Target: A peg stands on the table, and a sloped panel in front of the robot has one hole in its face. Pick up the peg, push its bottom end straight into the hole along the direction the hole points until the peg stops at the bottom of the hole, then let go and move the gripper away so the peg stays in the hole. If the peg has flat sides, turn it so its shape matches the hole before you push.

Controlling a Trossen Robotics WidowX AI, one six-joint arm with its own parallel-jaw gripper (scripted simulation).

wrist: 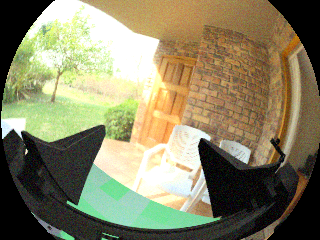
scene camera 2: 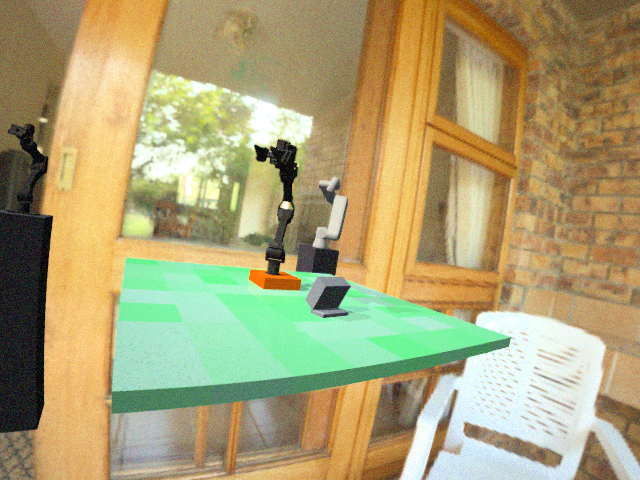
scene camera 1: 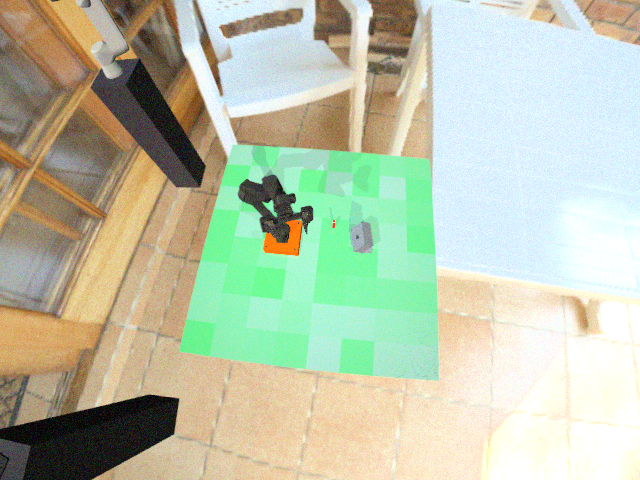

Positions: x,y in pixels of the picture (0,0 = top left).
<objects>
My gripper shows in the wrist view, in scene camera 2 and in scene camera 1 (293,237). The same spot on my gripper: (scene camera 2: 281,155) is (wrist: 55,181).
</objects>
